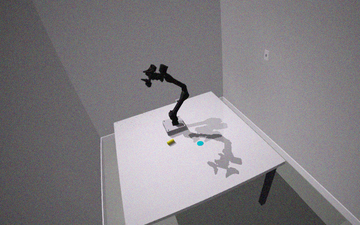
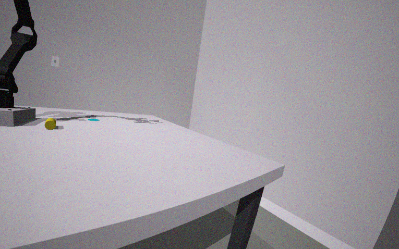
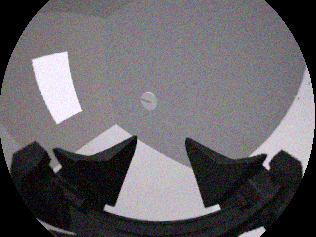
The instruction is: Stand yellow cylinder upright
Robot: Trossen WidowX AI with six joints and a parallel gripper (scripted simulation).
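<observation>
The yellow cylinder is 67 cm below my gripper tip, 12 cm ahead of it and 10 cm to the left of it. From my gripper tip the other things lie so: cyan circle (68 cm below, 36 cm to the left, 22 cm ahead).
</observation>
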